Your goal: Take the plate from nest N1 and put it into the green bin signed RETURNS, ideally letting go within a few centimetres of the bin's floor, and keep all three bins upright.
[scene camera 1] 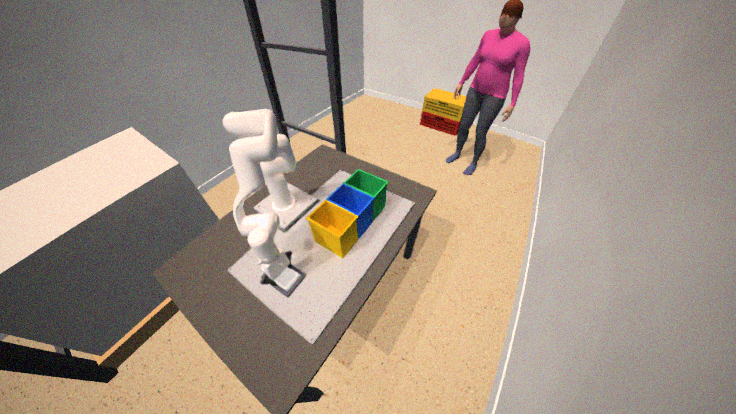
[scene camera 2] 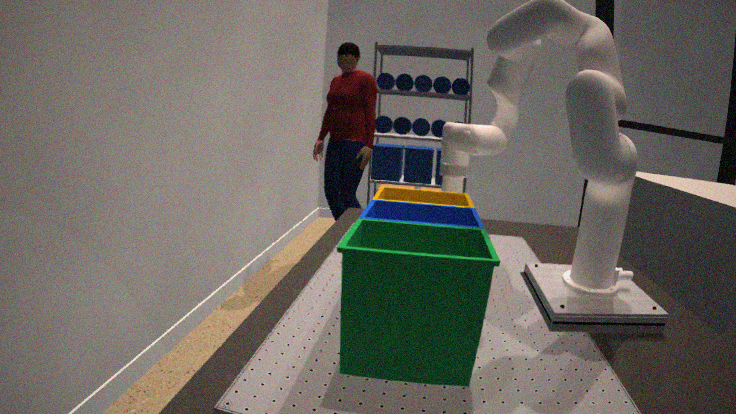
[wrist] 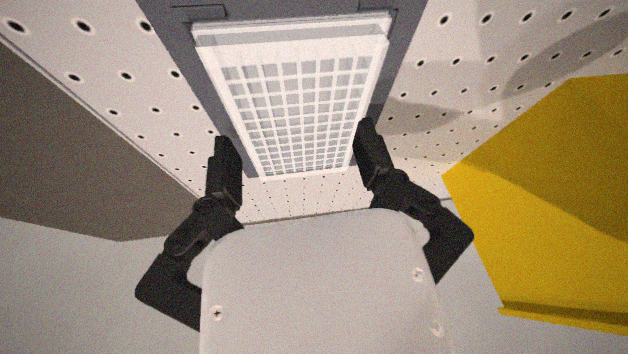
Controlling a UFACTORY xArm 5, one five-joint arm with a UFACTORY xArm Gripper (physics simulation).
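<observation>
The clear, gridded plate (scene camera 1: 289, 279) (wrist: 300, 100) lies flat in the dark grey nest (scene camera 1: 289, 293) (wrist: 181, 47) near one end of the pegboard. My gripper (scene camera 1: 276, 268) (wrist: 296, 139) is open and empty, pointing down over the nest. In the wrist view its black fingers appear on either side of the plate's long sides; their exact height above it is hard to tell. The green bin (scene camera 1: 380, 202) (scene camera 2: 411, 319) stands upright at the far end of the bin row, and no RETURNS sign is legible. In scene camera 2 the bins hide the nest, the plate and my fingers.
The blue bin (scene camera 1: 365, 220) (scene camera 2: 422, 213) stands upright between the green bin and the yellow bin (scene camera 1: 337, 239) (scene camera 2: 422, 196) (wrist: 540, 225). The yellow bin is nearest the nest. One person (scene camera 1: 501, 64) stands beyond the table; another (scene camera 2: 351, 110) stands near a shelf rack.
</observation>
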